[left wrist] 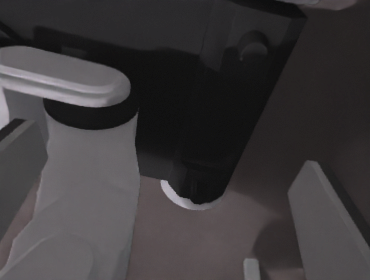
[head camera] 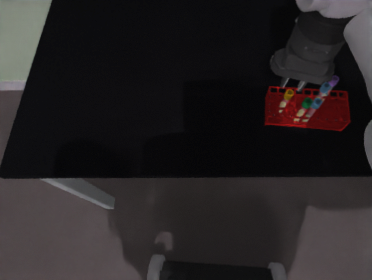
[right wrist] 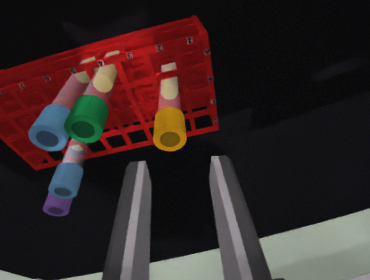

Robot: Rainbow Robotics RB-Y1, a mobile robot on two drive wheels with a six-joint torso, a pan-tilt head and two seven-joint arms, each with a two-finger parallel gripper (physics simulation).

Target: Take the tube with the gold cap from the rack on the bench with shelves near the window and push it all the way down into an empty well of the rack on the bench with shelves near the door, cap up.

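Places are measured from the robot's base along level axes (x ahead, y right, z down), in millimetres.
Pixels of known places: left gripper, fingertip midpoint: (left wrist: 172, 158); right gripper, fingertip midpoint: (head camera: 290, 86) (right wrist: 179, 170).
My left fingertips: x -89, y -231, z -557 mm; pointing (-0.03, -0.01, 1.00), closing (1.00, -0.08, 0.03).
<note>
For each thing: its top centre in the pictures, then the offset to it from my left fingertips. Level surfaces: height alone.
- gold-capped tube, top centre: (right wrist: 174, 142) (head camera: 289, 91) dx +570, dy +387, dz -324 mm
- green-capped tube, top centre: (right wrist: 84, 131) (head camera: 308, 100) dx +545, dy +428, dz -324 mm
- purple-capped tube, top centre: (right wrist: 54, 210) (head camera: 335, 78) dx +606, dy +497, dz -324 mm
- black bench top, surface height: dz -205 mm
The gold-capped tube (head camera: 289, 94) (right wrist: 170, 129) stands cap up in the red rack (head camera: 343, 118) (right wrist: 198, 28), near the rack's left end in the head view. My right gripper (head camera: 293, 85) (right wrist: 179, 170) is partly open and empty. Its fingertips are at the rack's far edge in the head view. In the right wrist view the gold cap lies just beyond the fingertips, in line with the gap and a little left of its middle, not between the fingers. My left gripper (left wrist: 172, 158) is wide open and empty, away from the rack. The other rack does not show.
A green-capped tube (head camera: 307, 103) (right wrist: 86, 119), blue-capped tubes (head camera: 316, 103) (right wrist: 49, 127) and a purple-capped tube (head camera: 334, 80) (right wrist: 57, 204) stand near the gold one. The rack is on a black bench top (head camera: 125, 75), whose front edge runs across the head view.
</note>
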